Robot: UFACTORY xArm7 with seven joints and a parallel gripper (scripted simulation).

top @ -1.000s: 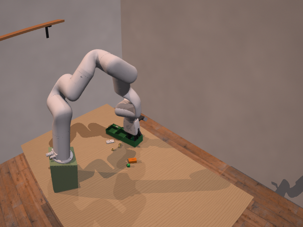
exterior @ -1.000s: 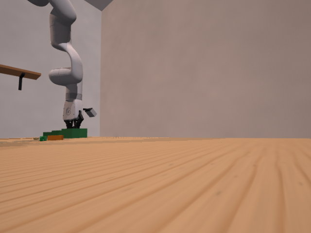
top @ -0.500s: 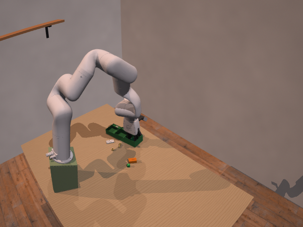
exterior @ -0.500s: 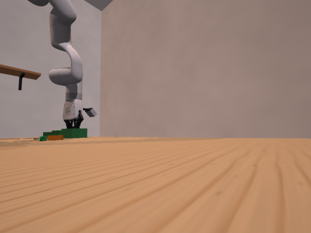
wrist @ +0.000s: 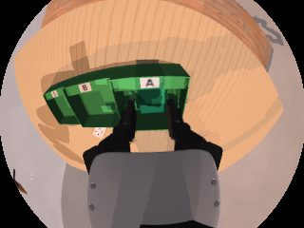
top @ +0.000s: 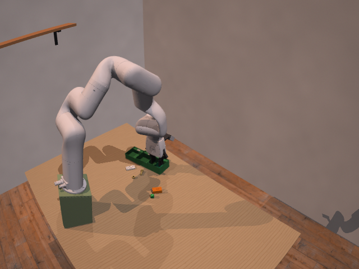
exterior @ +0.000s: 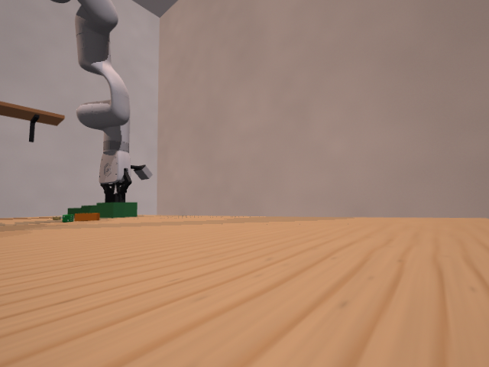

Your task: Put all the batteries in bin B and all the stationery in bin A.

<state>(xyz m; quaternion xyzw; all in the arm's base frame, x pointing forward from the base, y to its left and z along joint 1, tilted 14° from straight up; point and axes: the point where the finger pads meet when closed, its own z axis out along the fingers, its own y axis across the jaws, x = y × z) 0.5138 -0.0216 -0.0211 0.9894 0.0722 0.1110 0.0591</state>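
My gripper is now 4 cm above the flat green block. Round my hand: white flat thing 10 cm behind, 11 cm to the left, 5 cm below; then orange block 14 cm behind, 12 cm to the right, 5 cm below; then tray 8 cm to the left, 3 cm below.
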